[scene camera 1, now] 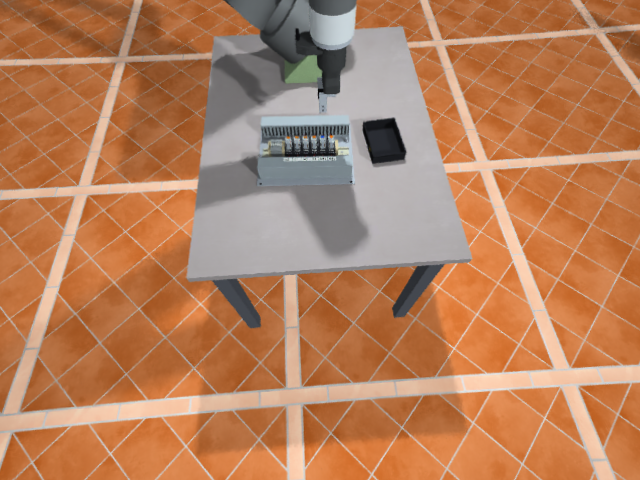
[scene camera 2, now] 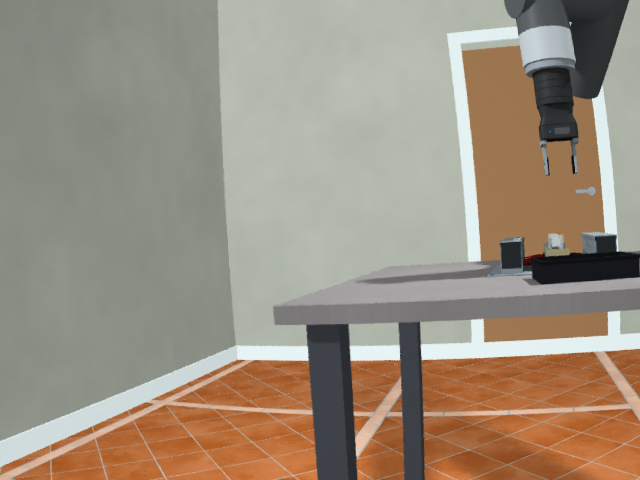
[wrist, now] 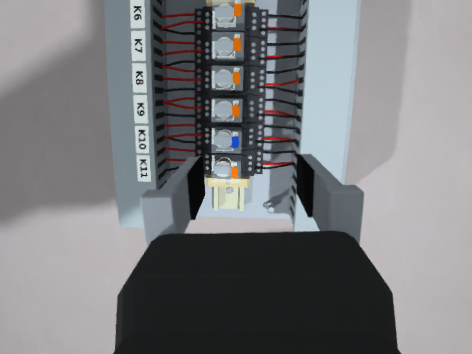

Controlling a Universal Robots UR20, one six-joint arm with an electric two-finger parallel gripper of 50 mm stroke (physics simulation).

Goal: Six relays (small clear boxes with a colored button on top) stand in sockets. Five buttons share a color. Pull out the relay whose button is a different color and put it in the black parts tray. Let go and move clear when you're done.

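Places are measured from the arm's base along level axes (x left, y ahead, z down), in metres.
Pixels of known places: gripper, fingertip midpoint: (scene camera 1: 322, 104) (scene camera 2: 561, 174) (wrist: 250, 175).
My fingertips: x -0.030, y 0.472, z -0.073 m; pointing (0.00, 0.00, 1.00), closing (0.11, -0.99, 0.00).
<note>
For each thing: its top centre in the pictures, then the offset to it from my fingertips.
- relay with the blue button, middle of its top: (wrist: 226, 142) (scene camera 1: 322, 138) dx -0.003, dy +0.020, dz +0.116 m
- K11 relay, middle of its top: (wrist: 226, 172) (scene camera 2: 556, 233) (scene camera 1: 331, 138) dx +0.025, dy +0.025, dz +0.116 m
- black parts tray, middle of its top: (scene camera 2: 583, 255) (scene camera 1: 384, 136) dx +0.211, dy +0.020, dz +0.150 m
The relay with the blue button (scene camera 1: 322, 144) (wrist: 226, 140) stands in the row beside label K10, second from the K11 end. Five relays with orange buttons stand in the same row; the K11 relay (wrist: 225, 168) is at its end. The black parts tray (scene camera 1: 388, 159) (scene camera 2: 584, 269) stands right of the relay panel in the first scene view and looks empty. My gripper (scene camera 1: 323, 110) (scene camera 2: 560, 174) (wrist: 250, 175) is open and empty, pointing down well above the panel. In the wrist view its fingers show on either side of the K11 end of the row.
Grey wire ducts (scene camera 1: 305, 170) (wrist: 327, 100) run along both sides of the relay row, standing up from the panel. Red and black wires lead from the sockets to the ducts. A pale end bracket (wrist: 228, 182) borders the K11 relay. A green block (scene camera 1: 301, 71) stands behind, under the arm.
</note>
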